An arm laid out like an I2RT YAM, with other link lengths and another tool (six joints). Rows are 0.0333 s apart.
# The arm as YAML. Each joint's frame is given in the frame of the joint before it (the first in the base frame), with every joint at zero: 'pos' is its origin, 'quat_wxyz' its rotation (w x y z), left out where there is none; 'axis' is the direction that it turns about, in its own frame. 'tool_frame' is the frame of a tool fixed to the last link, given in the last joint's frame.
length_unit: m
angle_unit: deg
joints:
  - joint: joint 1
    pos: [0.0, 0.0, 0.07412]
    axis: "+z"
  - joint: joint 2
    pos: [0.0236, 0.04, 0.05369]
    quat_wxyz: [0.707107, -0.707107, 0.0, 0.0]
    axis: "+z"
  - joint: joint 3
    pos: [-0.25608, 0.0, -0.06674]
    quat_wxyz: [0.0, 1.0, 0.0, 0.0]
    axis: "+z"
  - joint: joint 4
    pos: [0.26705, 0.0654, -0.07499]
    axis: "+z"
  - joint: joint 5
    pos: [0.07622, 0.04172, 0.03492]
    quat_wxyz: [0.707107, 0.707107, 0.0, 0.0]
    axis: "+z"
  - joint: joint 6
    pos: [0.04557, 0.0, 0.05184]
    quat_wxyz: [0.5, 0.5, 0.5, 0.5]
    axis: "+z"
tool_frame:
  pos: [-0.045, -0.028, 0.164]
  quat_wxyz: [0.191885, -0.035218, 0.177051, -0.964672]
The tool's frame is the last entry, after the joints.
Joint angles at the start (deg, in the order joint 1, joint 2, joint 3, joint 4, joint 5, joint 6):
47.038 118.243 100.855 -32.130 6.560 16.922
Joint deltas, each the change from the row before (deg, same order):
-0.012 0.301 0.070 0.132 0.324 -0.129
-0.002 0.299 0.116 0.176 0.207 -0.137
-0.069 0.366 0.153 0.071 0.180 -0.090
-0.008 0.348 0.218 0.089 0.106 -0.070
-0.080 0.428 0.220 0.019 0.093 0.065
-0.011 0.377 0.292 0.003 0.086 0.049
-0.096 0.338 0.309 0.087 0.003 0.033
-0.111 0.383 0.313 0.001 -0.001 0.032
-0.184 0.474 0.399 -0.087 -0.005 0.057
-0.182 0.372 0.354 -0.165 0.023 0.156
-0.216 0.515 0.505 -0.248 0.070 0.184
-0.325 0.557 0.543 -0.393 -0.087 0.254
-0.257 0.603 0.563 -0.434 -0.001 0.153
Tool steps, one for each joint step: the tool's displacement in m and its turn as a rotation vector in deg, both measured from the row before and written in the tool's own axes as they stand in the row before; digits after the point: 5 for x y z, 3 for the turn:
-0.00131 -0.00085 0.00214 -0.134 -0.252 -0.236
-0.00052 -0.00062 0.00190 -0.126 -0.107 -0.186
-0.00139 -0.00092 0.00236 -0.027 -0.230 -0.147
-0.00023 -0.00070 0.00186 -0.038 -0.081 -0.105
-0.00131 -0.00112 0.00254 0.061 -0.256 0.011
-0.00023 -0.00064 0.00187 0.005 -0.133 -0.001
-0.00022 0.00048 0.00194 -0.078 -0.059 0.099
-0.00075 -0.00013 0.00216 0.017 -0.136 0.063
-0.00154 -0.00013 0.00277 0.068 -0.250 0.093
-0.00173 0.00022 0.00226 0.066 -0.315 0.170
-0.00219 0.00017 0.00299 0.083 -0.427 0.175
-0.00309 -0.00004 0.00330 0.261 -0.506 0.289
-0.00296 -0.00076 0.00329 0.278 -0.515 0.114

